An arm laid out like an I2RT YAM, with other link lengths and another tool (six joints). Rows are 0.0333 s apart.
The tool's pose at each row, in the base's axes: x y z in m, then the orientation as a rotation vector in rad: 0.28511 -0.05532 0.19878 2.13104 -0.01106 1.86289; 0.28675 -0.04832 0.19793 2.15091 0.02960 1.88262; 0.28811 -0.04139 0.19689 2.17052 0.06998 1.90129; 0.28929 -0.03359 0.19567 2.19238 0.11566 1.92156; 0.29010 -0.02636 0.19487 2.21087 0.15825 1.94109; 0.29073 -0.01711 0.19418 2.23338 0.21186 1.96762; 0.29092 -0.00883 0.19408 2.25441 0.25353 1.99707; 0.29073 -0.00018 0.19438 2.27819 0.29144 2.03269; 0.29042 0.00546 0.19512 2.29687 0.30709 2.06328; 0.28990 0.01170 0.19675 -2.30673 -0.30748 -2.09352
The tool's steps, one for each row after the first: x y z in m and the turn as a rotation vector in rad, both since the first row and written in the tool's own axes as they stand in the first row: 0.00080 -0.00720 0.00003 0.03937 0.00548 -0.00239; 0.00136 -0.01431 -0.00018 0.07809 0.01042 -0.00462; 0.00189 -0.02225 -0.00075 0.12145 0.01564 -0.00694; 0.00265 -0.02948 -0.00158 0.16112 0.02157 -0.00891; 0.00389 -0.03858 -0.00308 0.21161 0.03018 -0.00975; 0.00544 -0.04652 -0.00483 0.25679 0.03945 -0.00342; 0.00740 -0.05465 -0.00709 0.30436 0.04986 0.00980; 0.00917 -0.05979 -0.00879 0.33587 0.05766 0.02795; 0.01189 -0.06525 -0.01094 0.37193 0.06742 0.06317
